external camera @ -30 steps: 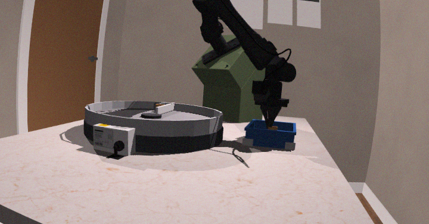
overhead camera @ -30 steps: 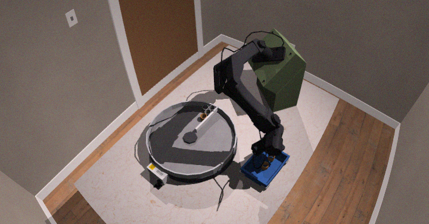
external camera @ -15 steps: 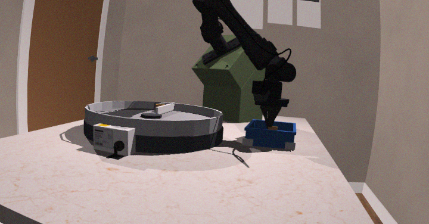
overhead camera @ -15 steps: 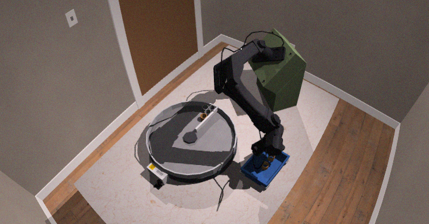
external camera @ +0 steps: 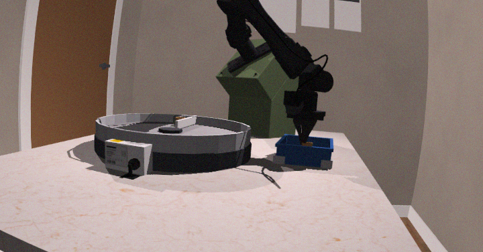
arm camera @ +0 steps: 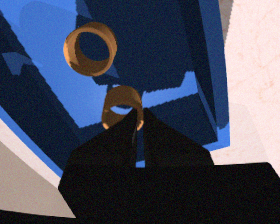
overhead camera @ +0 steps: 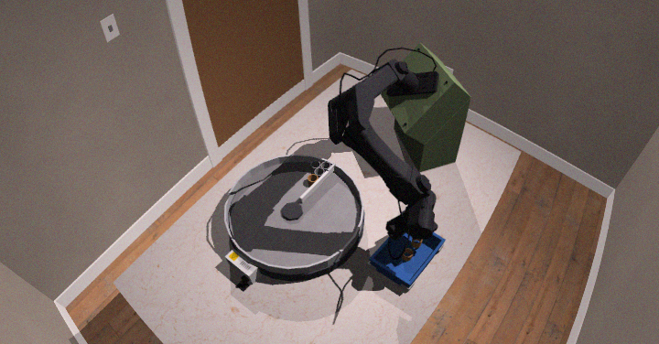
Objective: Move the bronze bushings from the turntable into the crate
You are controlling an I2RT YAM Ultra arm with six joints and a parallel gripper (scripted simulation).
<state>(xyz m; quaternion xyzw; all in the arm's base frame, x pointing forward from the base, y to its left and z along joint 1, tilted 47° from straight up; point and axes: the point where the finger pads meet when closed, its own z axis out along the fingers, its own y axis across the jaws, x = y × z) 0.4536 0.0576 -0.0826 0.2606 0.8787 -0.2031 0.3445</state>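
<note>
The blue crate lies 60 mm ahead of my hand, 10 mm to the right of it and 10 mm below it. Also, from my hand: grey turntable (20 mm ahead, 370 mm to the right, 10 mm above).
</note>
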